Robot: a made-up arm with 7 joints.
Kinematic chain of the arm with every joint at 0, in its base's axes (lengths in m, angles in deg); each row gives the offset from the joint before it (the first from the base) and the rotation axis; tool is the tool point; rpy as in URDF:
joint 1: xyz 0 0 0.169 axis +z
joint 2: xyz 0 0 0 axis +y
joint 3: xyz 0 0 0.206 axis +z
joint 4: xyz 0.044 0 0 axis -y
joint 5: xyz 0.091 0 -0.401 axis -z
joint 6: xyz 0 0 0 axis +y
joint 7: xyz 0.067 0 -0.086 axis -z
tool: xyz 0 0 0 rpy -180 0 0
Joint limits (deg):
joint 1: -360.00..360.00
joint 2: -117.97..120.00
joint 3: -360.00..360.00
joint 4: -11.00..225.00
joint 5: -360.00..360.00
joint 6: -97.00..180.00
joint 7: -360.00..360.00
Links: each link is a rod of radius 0.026 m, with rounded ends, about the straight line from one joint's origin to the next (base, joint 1, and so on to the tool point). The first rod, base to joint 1, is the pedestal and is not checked.
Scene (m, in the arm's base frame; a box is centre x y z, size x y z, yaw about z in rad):
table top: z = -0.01
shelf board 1: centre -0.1 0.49 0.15 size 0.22 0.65 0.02 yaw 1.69
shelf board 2: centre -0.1 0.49 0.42 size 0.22 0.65 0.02 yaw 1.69
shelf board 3: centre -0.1 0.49 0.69 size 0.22 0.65 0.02 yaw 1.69
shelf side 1: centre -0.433 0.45 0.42 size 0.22 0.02 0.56 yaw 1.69
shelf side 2: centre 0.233 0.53 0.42 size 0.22 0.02 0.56 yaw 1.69
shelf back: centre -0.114 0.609 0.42 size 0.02 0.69 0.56 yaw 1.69
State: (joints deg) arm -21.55 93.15 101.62 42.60 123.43 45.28 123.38
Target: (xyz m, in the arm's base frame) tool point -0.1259 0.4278 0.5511
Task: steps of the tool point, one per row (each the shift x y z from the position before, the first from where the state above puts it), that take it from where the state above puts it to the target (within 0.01 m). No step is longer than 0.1 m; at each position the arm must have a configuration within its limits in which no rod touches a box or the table.
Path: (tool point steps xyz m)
1: 0.0195 -0.0419 0.0022
2: 0.0094 -0.0456 0.0025
3: 0.0000 -0.0460 0.0001
4: -0.0076 -0.0431 -0.0048
5: -0.0188 0.0309 0.0364
6: -0.0345 0.0214 0.0490
7: -0.0480 0.0037 0.0590
8: -0.0540 -0.0209 0.0642
9: -0.0479 -0.0482 0.0637
10: -0.0072 0.0626 -0.0004
11: -0.0074 0.0560 -0.0020
12: -0.0051 0.0456 0.0024

